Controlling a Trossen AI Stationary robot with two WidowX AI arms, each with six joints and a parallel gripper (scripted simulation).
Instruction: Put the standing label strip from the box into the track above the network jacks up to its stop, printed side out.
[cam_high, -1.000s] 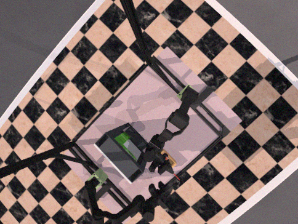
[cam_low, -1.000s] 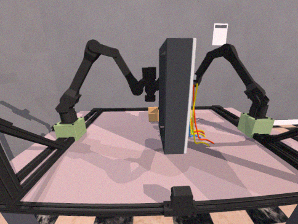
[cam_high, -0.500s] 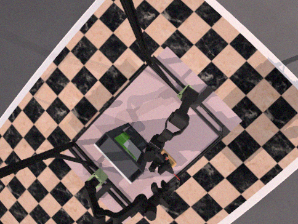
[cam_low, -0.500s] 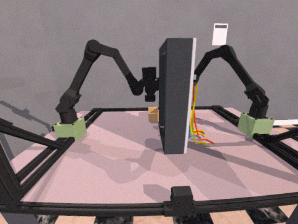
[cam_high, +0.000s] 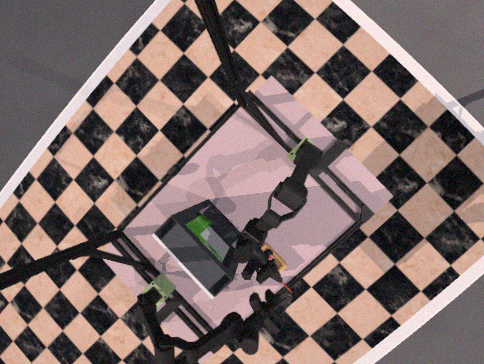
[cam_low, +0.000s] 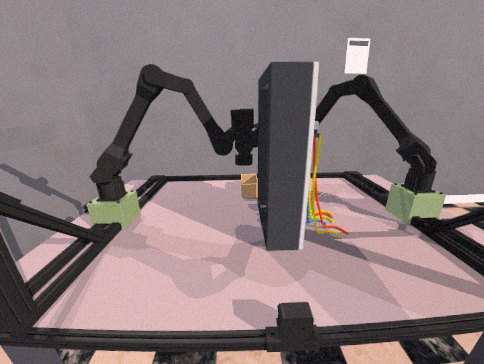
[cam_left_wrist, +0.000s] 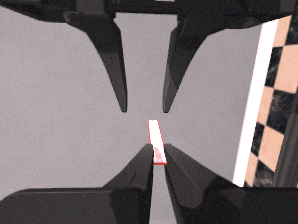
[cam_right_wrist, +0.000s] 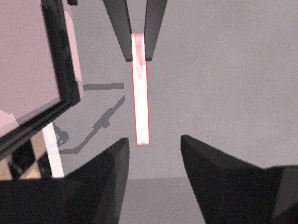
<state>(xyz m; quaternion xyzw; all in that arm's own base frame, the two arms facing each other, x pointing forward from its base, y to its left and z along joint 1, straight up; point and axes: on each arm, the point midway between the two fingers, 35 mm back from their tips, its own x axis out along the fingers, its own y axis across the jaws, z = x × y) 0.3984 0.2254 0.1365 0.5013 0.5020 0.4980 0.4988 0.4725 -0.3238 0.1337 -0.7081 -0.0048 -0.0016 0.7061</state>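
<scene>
My right hand is 30 mm past the label strip, 40 mm to the right of it and 10 mm above it. Also, from my right hand: rack panel 340 mm behind, 90 mm to the right, 20 mm below.
The label strip lies 50 mm ahead of my left hand. From my left hand the other things lie so: rack panel: 250 mm behind, 130 mm to the right, 20 mm below.
</scene>
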